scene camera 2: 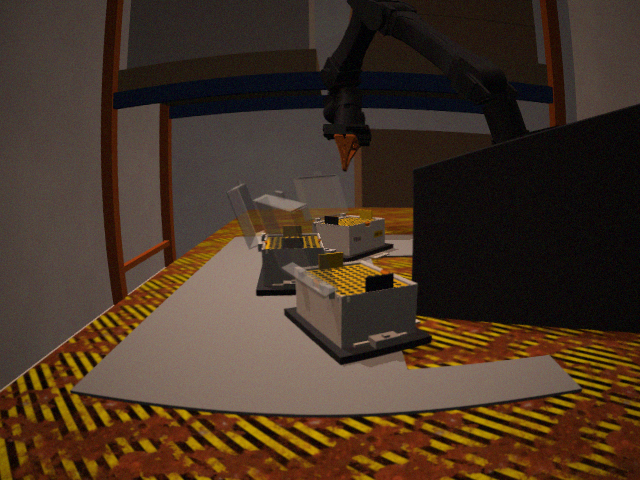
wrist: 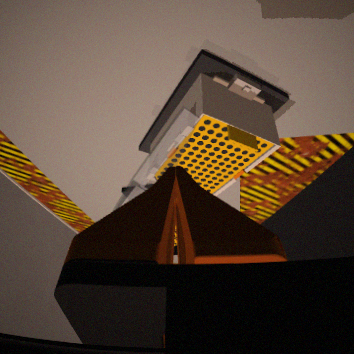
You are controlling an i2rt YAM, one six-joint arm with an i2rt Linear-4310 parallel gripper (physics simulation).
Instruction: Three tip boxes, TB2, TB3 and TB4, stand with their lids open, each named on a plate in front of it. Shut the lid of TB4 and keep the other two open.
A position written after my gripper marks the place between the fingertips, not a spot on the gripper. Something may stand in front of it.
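My gripper is there for me in scene camera 2 [344, 170], and it appears in the wrist view [175, 177] as well.
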